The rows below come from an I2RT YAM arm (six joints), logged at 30 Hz.
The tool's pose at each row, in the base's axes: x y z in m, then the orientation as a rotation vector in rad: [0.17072, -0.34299, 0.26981, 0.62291, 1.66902, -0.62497]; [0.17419, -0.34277, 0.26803, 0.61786, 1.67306, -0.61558]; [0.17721, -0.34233, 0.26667, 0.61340, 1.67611, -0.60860]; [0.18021, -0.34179, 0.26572, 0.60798, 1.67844, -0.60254]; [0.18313, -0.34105, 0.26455, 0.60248, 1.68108, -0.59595]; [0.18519, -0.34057, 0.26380, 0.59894, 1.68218, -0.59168]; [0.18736, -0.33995, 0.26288, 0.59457, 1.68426, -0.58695]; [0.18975, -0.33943, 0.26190, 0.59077, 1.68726, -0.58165]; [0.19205, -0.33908, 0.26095, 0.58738, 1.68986, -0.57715]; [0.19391, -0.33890, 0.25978, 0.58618, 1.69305, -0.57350]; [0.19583, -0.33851, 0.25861, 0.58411, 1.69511, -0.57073]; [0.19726, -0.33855, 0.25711, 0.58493, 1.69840, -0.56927]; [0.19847, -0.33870, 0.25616, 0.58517, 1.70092, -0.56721]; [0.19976, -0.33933, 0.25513, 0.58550, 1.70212, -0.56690]
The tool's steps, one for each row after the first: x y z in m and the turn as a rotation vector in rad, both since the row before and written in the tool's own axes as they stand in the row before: [0.00118, 0.00270, 0.00256, -0.00943, 0.00251, 0.00089]; [0.00085, 0.00250, 0.00205, -0.00740, 0.00167, 0.00024]; [0.00046, 0.00251, 0.00192, -0.00726, 0.00061, -0.00056]; [0.00070, 0.00260, 0.00178, -0.00768, 0.00092, -0.00043]; [0.00042, 0.00179, 0.00129, -0.00492, 0.00007, -0.00005]; [0.00057, 0.00197, 0.00131, -0.00576, 0.00070, -0.00062]; [0.00058, 0.00204, 0.00156, -0.00589, 0.00179, -0.00031]; [0.00055, 0.00184, 0.00161, -0.00510, 0.00152, -0.00038]; [0.00083, 0.00143, 0.00145, -0.00335, 0.00276, 0.00020]; [0.00083, 0.00163, 0.00137, -0.00316, 0.00137, -0.00039]; [0.00121, 0.00100, 0.00136, -0.00076, 0.00339, 0.00013]; [0.00070, 0.00074, 0.00117, -0.00143, 0.00254, 0.00039]; [0.00072, 0.00043, 0.00156, -0.00011, 0.00123, -0.00006]
